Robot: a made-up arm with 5 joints. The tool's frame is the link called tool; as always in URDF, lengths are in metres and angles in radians. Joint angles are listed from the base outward.
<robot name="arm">
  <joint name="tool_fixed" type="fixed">
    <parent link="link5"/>
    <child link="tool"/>
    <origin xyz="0 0 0" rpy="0 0 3.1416"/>
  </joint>
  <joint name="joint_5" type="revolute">
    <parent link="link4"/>
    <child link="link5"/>
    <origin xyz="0.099 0.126 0" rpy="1.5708 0 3.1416"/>
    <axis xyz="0 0 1"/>
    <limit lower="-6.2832" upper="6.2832"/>
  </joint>
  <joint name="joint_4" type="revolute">
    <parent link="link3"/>
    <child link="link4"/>
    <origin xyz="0.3 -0.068 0" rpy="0 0 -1.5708"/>
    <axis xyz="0 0 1"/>
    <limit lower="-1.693" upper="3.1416"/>
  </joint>
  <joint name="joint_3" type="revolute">
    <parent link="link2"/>
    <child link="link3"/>
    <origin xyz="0.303 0.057 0" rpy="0 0 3.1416"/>
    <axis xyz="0 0 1"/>
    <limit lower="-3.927" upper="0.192"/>
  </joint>
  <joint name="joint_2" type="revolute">
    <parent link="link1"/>
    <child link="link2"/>
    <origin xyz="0 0 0" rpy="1.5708 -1.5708 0"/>
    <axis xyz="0 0 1"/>
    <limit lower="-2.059" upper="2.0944"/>
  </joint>
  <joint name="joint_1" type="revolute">
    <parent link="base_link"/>
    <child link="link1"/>
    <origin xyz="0 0 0.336" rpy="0 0 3.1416"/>
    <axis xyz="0 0 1"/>
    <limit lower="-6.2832" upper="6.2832"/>
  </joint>
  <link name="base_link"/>
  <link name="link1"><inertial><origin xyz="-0.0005 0.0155 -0.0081"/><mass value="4.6"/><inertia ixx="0.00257" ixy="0" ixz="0" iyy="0.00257" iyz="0" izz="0.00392"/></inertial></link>
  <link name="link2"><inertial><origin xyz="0.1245 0.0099 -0.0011"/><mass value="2.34"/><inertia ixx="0.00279" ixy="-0.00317" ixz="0" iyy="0.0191" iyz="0" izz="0.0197"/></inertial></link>
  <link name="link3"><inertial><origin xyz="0.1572 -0.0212 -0.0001"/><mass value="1.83"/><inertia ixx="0.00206" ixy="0.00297" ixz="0" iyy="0.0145" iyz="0" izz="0.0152"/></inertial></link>
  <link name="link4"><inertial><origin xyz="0.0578 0.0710 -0.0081"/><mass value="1.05"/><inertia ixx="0.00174" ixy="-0.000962" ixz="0" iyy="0.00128" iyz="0" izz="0.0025"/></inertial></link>
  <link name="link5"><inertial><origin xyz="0.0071 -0.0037 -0.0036"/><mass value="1.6"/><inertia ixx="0.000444" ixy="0" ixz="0" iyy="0.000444" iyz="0" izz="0.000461"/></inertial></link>
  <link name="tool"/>
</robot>
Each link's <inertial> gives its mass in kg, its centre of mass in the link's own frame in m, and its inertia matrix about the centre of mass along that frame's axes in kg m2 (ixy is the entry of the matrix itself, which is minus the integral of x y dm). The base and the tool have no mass. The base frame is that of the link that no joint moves.
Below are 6 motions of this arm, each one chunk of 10 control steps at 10 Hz.
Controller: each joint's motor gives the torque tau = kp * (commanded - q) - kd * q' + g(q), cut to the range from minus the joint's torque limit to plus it. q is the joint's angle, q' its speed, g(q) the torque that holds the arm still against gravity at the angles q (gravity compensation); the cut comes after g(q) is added. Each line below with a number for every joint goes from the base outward.
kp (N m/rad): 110 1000 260 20 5
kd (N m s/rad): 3.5 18 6.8 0.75 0.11
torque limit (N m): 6.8 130 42 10 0.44
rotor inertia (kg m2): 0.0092 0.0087 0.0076 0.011 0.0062
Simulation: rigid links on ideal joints. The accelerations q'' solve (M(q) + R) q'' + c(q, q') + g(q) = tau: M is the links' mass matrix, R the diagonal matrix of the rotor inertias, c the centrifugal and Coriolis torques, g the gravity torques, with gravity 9.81 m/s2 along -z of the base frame. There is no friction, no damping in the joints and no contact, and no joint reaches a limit. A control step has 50 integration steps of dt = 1/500 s. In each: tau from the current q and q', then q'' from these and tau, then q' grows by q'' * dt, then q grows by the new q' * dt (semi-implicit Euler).
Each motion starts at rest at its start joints. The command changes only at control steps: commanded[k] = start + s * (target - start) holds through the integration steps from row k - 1 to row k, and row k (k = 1, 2, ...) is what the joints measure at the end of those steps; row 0 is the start. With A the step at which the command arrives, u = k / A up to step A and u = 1 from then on. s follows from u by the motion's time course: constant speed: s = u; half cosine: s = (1 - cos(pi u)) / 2; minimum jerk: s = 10 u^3 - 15 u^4 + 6 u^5; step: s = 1 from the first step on.
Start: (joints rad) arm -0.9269 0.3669 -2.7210 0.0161 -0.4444
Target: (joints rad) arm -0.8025 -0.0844 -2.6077 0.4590 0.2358
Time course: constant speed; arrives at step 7
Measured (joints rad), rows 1 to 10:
1: -0.9121 0.3002 -2.7033 0.1422 -0.3087
2: -0.8832 0.2291 -2.7014 0.1502 -0.2236
3: -0.8675 0.1602 -2.6956 0.1682 -0.1309
4: -0.8540 0.0982 -2.6754 0.2386 -0.0315
5: -0.8343 0.0377 -2.6506 0.3339 0.0686
6: -0.8173 -0.0261 -2.6324 0.4086 0.1664
7: -0.8006 -0.0929 -2.6207 0.4569 0.2624
8: -0.8030 -0.0930 -2.6268 0.3814 0.2273
9: -0.8027 -0.0852 -2.6111 0.4370 0.2342
10: -0.8022 -0.0792 -2.5971 0.4954 0.2393

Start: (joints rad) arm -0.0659 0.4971 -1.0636 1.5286 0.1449
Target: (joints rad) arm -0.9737 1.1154 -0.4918 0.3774 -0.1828
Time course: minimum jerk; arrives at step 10
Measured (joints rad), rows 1 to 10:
1: -0.0712 0.5036 -1.0571 1.5144 0.1421
2: -0.1081 0.5400 -1.0214 1.4379 0.1242
3: -0.2054 0.6120 -0.9527 1.2954 0.0823
4: -0.3677 0.7118 -0.8616 1.1038 0.0204
5: -0.5685 0.8244 -0.7591 0.9008 -0.0498
6: -0.7513 0.9336 -0.6547 0.7268 -0.1116
7: -0.8643 1.0244 -0.5642 0.5959 -0.1514
8: -0.9347 1.0851 -0.5070 0.4938 -0.1717
9: -0.9763 1.1123 -0.4881 0.4179 -0.1840
10: -0.9754 1.1155 -0.4918 0.3798 -0.1832

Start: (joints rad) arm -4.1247 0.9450 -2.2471 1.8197 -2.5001
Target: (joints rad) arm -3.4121 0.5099 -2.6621 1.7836 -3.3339
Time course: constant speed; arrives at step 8
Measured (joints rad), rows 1 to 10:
1: -4.1007 0.8837 -2.3003 1.8688 -2.6273
2: -4.0289 0.8168 -2.3820 1.7891 -2.7277
3: -3.9102 0.7675 -2.4285 1.7410 -2.8299
4: -3.7544 0.7166 -2.4707 1.7824 -2.9440
5: -3.6039 0.6618 -2.5222 1.7891 -3.0558
6: -3.4914 0.6051 -2.5784 1.7730 -3.1597
7: -3.4263 0.5500 -2.6315 1.7712 -3.2645
8: -3.3920 0.4964 -2.6816 1.7767 -3.3618
9: -3.3841 0.5010 -2.6835 1.7070 -3.3346
10: -3.4031 0.5156 -2.6533 1.7753 -3.3281

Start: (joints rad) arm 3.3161 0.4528 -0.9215 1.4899 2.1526
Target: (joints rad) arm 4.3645 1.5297 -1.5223 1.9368 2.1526
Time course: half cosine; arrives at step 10
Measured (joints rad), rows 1 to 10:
1: 3.3358 0.4819 -0.9320 1.4890 2.1545
2: 3.4080 0.5633 -0.9688 1.4969 2.1581
3: 3.5320 0.6863 -1.0326 1.5200 2.1600
4: 3.6906 0.8398 -1.1146 1.5596 2.1607
5: 3.8669 1.0082 -1.2052 1.6204 2.1604
6: 4.0444 1.1749 -1.2961 1.6960 2.1589
7: 4.1987 1.3235 -1.3792 1.7747 2.1577
8: 4.3058 1.4396 -1.4474 1.8453 2.1569
9: 4.3610 1.5113 -1.4956 1.8983 2.1560
10: 4.3760 1.5316 -1.5189 1.9285 2.1546

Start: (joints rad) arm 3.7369 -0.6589 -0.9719 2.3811 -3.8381
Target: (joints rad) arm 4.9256 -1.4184 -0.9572 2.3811 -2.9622
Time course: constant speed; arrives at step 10
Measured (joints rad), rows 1 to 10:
1: 3.8690 -0.7393 -0.9859 2.3821 -3.7188
2: 3.9866 -0.8151 -0.9797 2.4137 -3.6508
3: 4.1038 -0.8909 -0.9784 2.4138 -3.5552
4: 4.2227 -0.9667 -0.9776 2.4037 -3.4685
5: 4.3420 -1.0428 -0.9760 2.4055 -3.3810
6: 4.4618 -1.1188 -0.9745 2.4094 -3.2930
7: 4.5818 -1.1947 -0.9731 2.4093 -3.2049
8: 4.7018 -1.2707 -0.9717 2.4087 -3.1168
9: 4.8217 -1.3467 -0.9703 2.4094 -3.0289
10: 4.9414 -1.4227 -0.9689 2.4100 -2.9410

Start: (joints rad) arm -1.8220 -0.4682 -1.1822 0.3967 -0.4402
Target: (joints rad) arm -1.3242 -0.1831 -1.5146 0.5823 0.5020
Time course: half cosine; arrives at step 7
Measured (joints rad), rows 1 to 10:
1: -1.7995 -0.4528 -1.1984 0.4014 -0.3832
2: -1.7270 -0.4106 -1.2431 0.4213 -0.2319
3: -1.6182 -0.3509 -1.3071 0.4581 -0.0293
4: -1.5004 -0.2863 -1.3790 0.5012 0.1875
5: -1.3959 -0.2299 -1.4456 0.5403 0.3747
6: -1.3238 -0.1927 -1.4936 0.5694 0.4905
7: -1.3010 -0.1817 -1.5129 0.5840 0.5154
8: -1.3184 -0.1834 -1.5151 0.5822 0.5008
9: -1.3349 -0.1834 -1.5156 0.5783 0.4987
10: -1.3299 -0.1831 -1.5147 0.5814 0.5008

